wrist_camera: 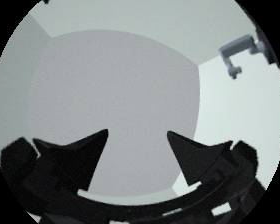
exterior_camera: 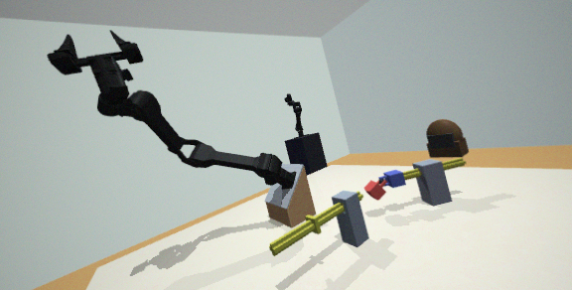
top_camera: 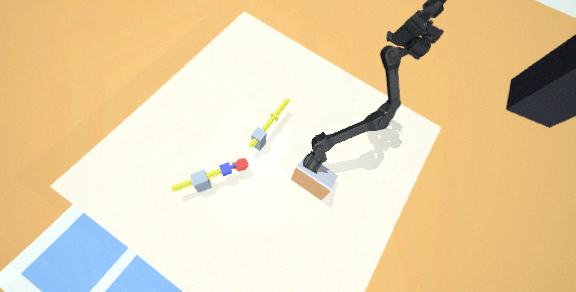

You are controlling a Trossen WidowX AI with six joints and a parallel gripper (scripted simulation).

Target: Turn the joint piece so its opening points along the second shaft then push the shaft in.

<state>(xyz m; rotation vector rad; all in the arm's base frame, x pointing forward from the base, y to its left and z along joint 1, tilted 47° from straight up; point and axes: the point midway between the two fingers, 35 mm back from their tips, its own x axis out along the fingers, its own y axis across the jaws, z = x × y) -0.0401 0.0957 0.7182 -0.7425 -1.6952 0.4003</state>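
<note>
My gripper tip is 650 mm above the red square joint piece, 560 mm to the right of it and 410 mm short of it.
</note>
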